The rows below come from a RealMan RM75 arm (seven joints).
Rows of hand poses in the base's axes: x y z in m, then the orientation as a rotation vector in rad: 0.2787, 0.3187, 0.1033, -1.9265, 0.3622, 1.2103; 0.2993, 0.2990, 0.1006, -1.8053, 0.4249, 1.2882; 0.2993, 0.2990, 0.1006, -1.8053, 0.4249, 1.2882; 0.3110, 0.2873, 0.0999, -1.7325, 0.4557, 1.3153; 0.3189, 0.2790, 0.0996, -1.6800, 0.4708, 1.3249; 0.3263, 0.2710, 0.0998, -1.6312, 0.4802, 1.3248; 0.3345, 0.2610, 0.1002, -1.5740, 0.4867, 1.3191; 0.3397, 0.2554, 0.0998, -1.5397, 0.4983, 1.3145; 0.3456, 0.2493, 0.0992, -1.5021, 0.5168, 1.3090; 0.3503, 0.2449, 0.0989, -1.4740, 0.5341, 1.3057
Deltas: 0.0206, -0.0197, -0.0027, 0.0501, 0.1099, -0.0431; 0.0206, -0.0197, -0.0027, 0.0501, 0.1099, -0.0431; 0.0323, -0.0314, -0.0034, 0.0854, 0.1621, -0.0745; 0.0402, -0.0397, -0.0037, 0.1160, 0.1915, -0.0982; 0.0476, -0.0477, -0.0035, 0.1485, 0.2117, -0.1226; 0.0558, -0.0577, -0.0031, 0.1899, 0.2307, -0.1517; 0.0610, -0.0633, -0.0035, 0.2108, 0.2442, -0.1740; 0.0669, -0.0694, -0.0041, 0.2305, 0.2611, -0.2020; 0.0716, -0.0738, -0.0044, 0.2430, 0.2756, -0.2243
